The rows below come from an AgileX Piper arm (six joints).
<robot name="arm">
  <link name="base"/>
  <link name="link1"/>
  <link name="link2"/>
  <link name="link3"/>
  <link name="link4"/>
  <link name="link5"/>
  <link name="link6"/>
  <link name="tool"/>
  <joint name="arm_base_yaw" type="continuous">
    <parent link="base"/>
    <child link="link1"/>
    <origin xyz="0 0 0.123" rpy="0 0 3.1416"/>
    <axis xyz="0 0 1"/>
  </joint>
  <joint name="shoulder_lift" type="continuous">
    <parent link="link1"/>
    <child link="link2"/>
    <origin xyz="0 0 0" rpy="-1.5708 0 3.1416"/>
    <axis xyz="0 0 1"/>
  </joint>
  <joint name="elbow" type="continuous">
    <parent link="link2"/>
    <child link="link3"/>
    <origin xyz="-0.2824 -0.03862 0" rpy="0 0 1.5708"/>
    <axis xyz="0 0 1"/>
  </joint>
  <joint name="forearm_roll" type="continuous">
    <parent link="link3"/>
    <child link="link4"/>
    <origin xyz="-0.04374 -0.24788 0" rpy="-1.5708 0 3.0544"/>
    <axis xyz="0 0 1"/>
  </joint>
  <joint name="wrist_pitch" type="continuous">
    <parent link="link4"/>
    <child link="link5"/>
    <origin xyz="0 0 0" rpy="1.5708 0 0"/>
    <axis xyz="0 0 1"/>
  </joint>
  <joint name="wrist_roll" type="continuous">
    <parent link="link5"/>
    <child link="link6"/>
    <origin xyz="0 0.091 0" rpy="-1.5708 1.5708 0"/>
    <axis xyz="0 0 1"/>
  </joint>
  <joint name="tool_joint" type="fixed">
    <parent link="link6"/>
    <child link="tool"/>
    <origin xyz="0 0 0" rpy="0 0 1.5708"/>
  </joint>
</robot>
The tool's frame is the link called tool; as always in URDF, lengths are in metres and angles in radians. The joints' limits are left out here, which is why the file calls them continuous.
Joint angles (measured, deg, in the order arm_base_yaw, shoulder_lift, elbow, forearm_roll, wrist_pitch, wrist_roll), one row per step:
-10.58, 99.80, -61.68, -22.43, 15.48, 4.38
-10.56, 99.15, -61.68, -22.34, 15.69, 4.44
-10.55, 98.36, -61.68, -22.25, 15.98, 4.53
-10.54, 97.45, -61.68, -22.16, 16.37, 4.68
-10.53, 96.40, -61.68, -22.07, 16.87, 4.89
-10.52, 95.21, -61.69, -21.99, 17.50, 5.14
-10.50, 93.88, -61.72, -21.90, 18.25, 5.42
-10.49, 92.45, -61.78, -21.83, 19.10, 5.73
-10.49, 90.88, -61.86, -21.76, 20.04, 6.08
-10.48, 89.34, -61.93, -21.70, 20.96, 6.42
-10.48, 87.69, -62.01, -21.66, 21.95, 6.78
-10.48, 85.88, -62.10, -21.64, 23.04, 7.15
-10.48, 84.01, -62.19, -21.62, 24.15, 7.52
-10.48, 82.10, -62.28, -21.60, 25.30, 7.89
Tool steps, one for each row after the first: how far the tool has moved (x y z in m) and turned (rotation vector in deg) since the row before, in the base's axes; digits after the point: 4 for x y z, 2 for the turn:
-0.0012, 0.0003, 0.0040, -0.01, -0.47, -0.14
-0.0016, 0.0002, 0.0048, -0.02, -0.54, -0.20
-0.0020, 0.0002, 0.0054, 0.00, -0.57, -0.27
-0.0024, 0.0003, 0.0061, 0.02, -0.62, -0.35
-0.0030, 0.0003, 0.0069, 0.01, -0.66, -0.41
-0.0034, 0.0004, 0.0077, 0.02, -0.71, -0.46
-0.0039, 0.0003, 0.0083, 0.01, -0.75, -0.52
-0.0045, 0.0003, 0.0090, 0.02, -0.84, -0.58
-0.0046, 0.0004, 0.0087, 0.02, -0.82, -0.55
-0.0052, 0.0004, 0.0092, 0.01, -0.88, -0.59
-0.0060, 0.0005, 0.0099, -0.01, -0.95, -0.62
-0.0065, 0.0006, 0.0100, -0.01, -1.00, -0.63
-0.0070, 0.0007, 0.0099, 0.01, -1.01, -0.64

